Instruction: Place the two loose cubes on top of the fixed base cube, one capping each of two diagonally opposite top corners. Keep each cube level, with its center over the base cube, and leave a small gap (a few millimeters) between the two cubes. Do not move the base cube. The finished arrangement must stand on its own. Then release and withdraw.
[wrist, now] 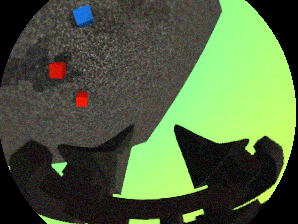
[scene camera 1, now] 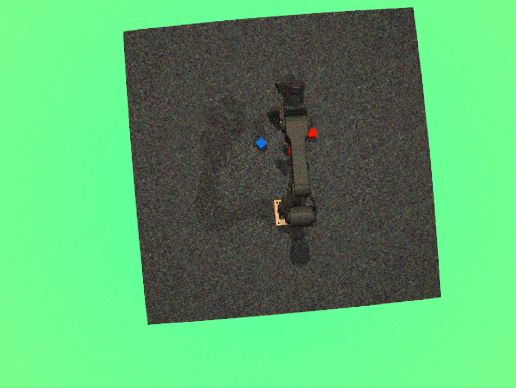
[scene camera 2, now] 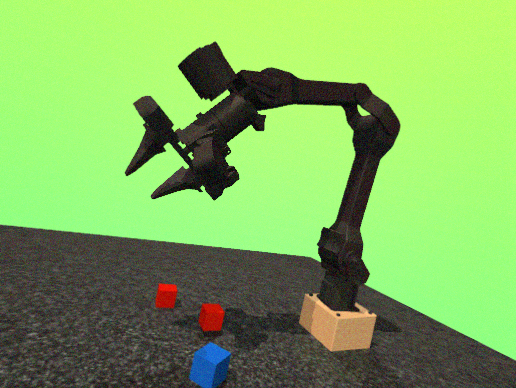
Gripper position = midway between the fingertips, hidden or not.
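Observation:
My gripper (scene camera 2: 138,186), also (wrist: 154,127): open, holding nothing.

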